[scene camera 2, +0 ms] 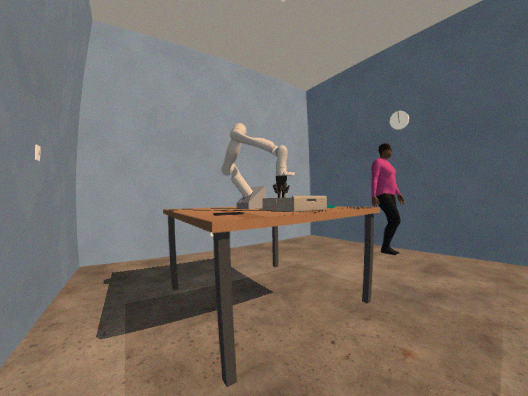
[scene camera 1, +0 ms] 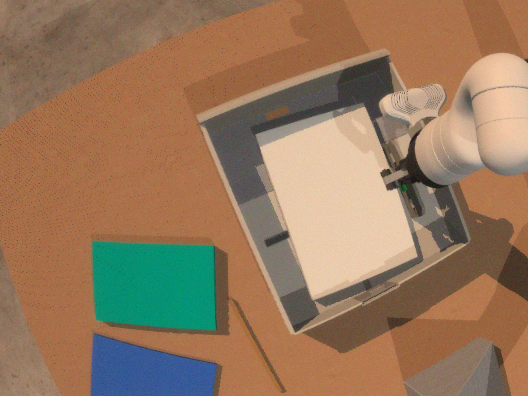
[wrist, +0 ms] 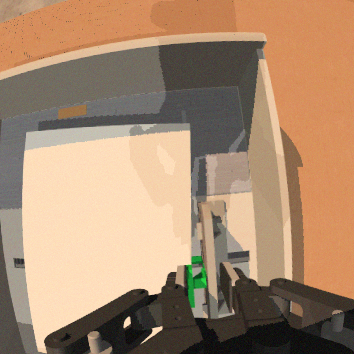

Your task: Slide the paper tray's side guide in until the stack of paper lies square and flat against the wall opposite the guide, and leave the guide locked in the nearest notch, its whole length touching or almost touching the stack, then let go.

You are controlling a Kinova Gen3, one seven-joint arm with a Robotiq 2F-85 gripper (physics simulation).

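Places are measured from the arm's base along level axes (x ahead, y left, z up), in centimetres.
Pixels of known places: gripper, fingertip midpoint: (scene camera 1: 404, 175) (wrist: 203, 275); arm's base, link origin: (scene camera 2: 248, 194).
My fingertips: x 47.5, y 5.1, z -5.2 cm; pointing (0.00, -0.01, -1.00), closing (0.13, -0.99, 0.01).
Note:
For each thing: its top centre in the pictures, then the offset to it from my fingertips. "spot": a spot on its surface instead.
- paper stack, top centre: (wrist: 97, 257) (scene camera 1: 342, 197) dy +9.5, dx -0.5, dz -3.1 cm
- grey paper tray, top centre: (wrist: 74, 257) (scene camera 1: 349, 179) (scene camera 2: 293, 196) dy +9.1, dx +1.2, dz +2.4 cm
- side guide, top centre: (wrist: 200, 288) (scene camera 1: 406, 178) dy +0.2, dx -0.6, dz +1.0 cm
- green part, surface spot: (wrist: 199, 277) (scene camera 1: 403, 176) spot: dy +0.3, dx -0.2, dz +0.0 cm
- green block, top centre: (scene camera 1: 150, 286) dy +40.0, dx -6.3, dz -5.3 cm
- blue block, top centre: (scene camera 1: 148, 389) dy +46.3, dx -23.3, dz -6.3 cm
- thin brown stick, top centre: (scene camera 1: 256, 348) dy +27.0, dx -19.5, dz -6.4 cm
The paper stack (scene camera 1: 340, 200) (wrist: 105, 225) lies in the grey paper tray (scene camera 1: 295, 85) (scene camera 2: 310, 203) (wrist: 215, 37). It looks slightly turned against the tray's side walls, and a strip of tray floor shows between it and the left side wall. The side guide (scene camera 1: 414, 202) (wrist: 210, 250) stands upright on the stack's right, with a narrow gap in the wrist view. A green part (scene camera 1: 404, 187) (wrist: 199, 277) sits on the guide's stack side. My gripper (scene camera 1: 397, 181) (scene camera 2: 281, 195) (wrist: 203, 275) is partly open, its fingers either side of the guide and green part, with gaps visible. The guide's near end is hidden.
The tray's right wall (wrist: 272, 175) stands close beside the right finger. A green block (scene camera 1: 155, 285), a blue block (scene camera 1: 150, 370) and a thin brown stick (scene camera 1: 257, 345) lie left of the tray. A grey wedge-shaped block (scene camera 1: 455, 372) is at lower right.

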